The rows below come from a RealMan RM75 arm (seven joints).
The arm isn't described. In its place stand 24 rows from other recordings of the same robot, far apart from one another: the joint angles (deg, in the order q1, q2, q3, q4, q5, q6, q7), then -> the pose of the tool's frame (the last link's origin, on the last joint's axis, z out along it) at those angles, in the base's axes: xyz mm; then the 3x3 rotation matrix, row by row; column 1 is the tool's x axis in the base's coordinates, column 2 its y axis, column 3 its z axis.
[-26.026, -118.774, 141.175, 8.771, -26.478, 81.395, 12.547] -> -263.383 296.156 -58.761; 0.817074 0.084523 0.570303; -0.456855 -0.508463 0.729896; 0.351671 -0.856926 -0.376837
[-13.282, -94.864, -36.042, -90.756, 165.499, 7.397, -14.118] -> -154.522 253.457 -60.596; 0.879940 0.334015 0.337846; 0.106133 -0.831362 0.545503; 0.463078 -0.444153 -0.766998
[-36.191, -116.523, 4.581, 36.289, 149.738, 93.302, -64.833] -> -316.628 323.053 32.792; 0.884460 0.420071 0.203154; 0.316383 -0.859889 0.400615; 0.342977 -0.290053 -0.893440
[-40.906, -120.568, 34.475, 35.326, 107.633, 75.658, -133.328] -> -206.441 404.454 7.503; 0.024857 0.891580 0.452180; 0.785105 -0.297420 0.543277; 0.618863 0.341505 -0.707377
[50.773, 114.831, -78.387, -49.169, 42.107, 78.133, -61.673] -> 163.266 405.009 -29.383; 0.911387 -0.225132 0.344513; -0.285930 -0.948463 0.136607; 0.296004 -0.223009 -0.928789
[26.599, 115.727, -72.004, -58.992, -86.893, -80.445, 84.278] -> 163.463 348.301 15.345; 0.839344 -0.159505 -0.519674; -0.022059 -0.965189 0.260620; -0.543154 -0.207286 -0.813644
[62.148, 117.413, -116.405, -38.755, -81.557, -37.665, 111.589] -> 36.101 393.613 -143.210; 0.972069 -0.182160 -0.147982; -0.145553 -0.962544 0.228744; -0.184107 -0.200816 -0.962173
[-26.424, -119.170, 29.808, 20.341, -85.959, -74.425, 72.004] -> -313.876 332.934 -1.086; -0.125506 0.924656 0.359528; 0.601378 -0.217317 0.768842; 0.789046 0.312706 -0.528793
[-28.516, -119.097, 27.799, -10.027, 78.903, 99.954, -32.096] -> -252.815 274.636 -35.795; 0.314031 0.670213 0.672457; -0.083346 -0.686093 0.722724; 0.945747 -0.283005 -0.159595
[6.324, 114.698, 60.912, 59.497, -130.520, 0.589, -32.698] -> 303.026 300.767 -77.280; 0.798697 -0.565652 0.205234; -0.486508 -0.406318 0.773444; -0.354110 -0.717595 -0.599719
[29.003, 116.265, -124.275, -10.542, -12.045, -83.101, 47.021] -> 243.829 285.122 -72.877; 0.587545 -0.467527 -0.660462; -0.223206 -0.878172 0.423075; -0.777798 -0.101156 -0.620321
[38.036, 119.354, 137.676, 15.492, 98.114, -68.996, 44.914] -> 238.702 387.034 -27.383; 0.749386 -0.459071 -0.477152; -0.010484 -0.728765 0.684684; -0.662050 -0.508091 -0.550939
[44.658, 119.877, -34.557, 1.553, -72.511, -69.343, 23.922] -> 215.577 388.454 -56.787; 0.718239 -0.480967 -0.502796; 0.090680 -0.651752 0.752992; -0.689862 -0.586421 -0.424500
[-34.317, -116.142, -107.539, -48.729, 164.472, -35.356, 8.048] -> -300.514 436.250 39.114; 0.546696 0.652650 -0.524567; 0.715370 -0.038468 0.697686; 0.435166 -0.756682 -0.487917
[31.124, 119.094, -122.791, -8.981, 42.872, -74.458, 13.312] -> 278.012 364.311 7.794; 0.598378 -0.731682 -0.326475; 0.252638 -0.214382 0.943512; -0.760341 -0.647056 0.056570
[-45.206, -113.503, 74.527, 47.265, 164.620, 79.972, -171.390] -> -267.408 392.847 21.047; 0.236632 0.651014 -0.721239; 0.968188 -0.220145 0.118944; -0.081343 -0.726441 -0.682398
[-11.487, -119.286, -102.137, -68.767, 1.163, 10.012, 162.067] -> -317.966 382.611 100.439; 0.599167 0.712671 -0.364827; 0.310791 0.212908 0.926326; 0.737840 -0.668409 -0.093924
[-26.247, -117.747, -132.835, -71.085, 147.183, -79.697, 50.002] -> -299.223 356.537 94.433; 0.605359 0.716187 -0.347299; 0.767098 -0.408529 0.494637; 0.212371 -0.565845 -0.796692
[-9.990, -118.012, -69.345, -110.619, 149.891, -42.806, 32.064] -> -70.721 303.892 -6.570; 0.968727 0.186362 0.163821; 0.019618 -0.715683 0.698150; 0.247352 -0.673103 -0.696957
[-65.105, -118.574, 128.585, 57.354, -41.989, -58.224, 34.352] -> -53.499 349.717 -153.491; 0.834312 -0.320796 -0.448345; -0.189053 -0.930433 0.313932; -0.517863 -0.177156 -0.836919
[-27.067, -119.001, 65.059, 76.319, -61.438, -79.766, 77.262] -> -172.361 363.780 37.260; 0.970782 0.201971 0.129575; 0.133986 -0.904197 0.405557; 0.199072 -0.376346 -0.904839
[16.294, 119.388, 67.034, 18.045, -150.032, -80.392, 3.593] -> 307.573 300.463 16.866; 0.679926 -0.664159 -0.310795; 0.332185 -0.098877 0.938017; -0.653723 -0.741024 0.153395
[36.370, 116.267, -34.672, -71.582, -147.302, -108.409, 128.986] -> 244.888 340.355 106.601; 0.591270 -0.793237 0.145517; -0.798829 -0.551269 0.240780; -0.110776 -0.258609 -0.959609
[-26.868, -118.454, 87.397, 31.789, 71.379, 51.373, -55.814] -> -256.937 346.706 -80.012; 0.922332 0.294465 0.250190; 0.130035 -0.846266 0.516647; 0.363862 -0.443986 -0.818829
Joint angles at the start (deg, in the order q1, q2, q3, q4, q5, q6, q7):
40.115, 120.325, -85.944, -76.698, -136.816, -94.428, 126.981
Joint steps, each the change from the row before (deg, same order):
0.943, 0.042, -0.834, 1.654, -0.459, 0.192, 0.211
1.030, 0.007, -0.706, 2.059, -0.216, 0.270, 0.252
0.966, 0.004, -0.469, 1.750, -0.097, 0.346, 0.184
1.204, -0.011, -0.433, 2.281, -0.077, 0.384, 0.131
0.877, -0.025, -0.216, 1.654, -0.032, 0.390, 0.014
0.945, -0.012, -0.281, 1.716, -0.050, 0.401, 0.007
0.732, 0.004, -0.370, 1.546, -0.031, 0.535, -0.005
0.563, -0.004, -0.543, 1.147, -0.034, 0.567, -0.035
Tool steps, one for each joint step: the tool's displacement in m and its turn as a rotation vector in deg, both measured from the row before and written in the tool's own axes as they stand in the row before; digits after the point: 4 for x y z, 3 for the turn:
-0.0007, -0.0002, 0.0049, -0.612, 1.358, -0.107
-0.0003, -0.0005, 0.0052, -0.805, 1.254, 0.203
-0.0010, -0.0010, 0.0038, -0.537, 0.866, 0.146
-0.0007, -0.0014, 0.0044, -0.702, 1.053, 0.263
-0.0006, -0.0015, 0.0028, -0.373, 0.635, 0.182
-0.0008, -0.0014, 0.0030, -0.370, 0.721, 0.113
-0.0004, -0.0012, 0.0032, -0.270, 0.625, 0.122
-0.0006, -0.0008, 0.0028, -0.083, 0.578, -0.128

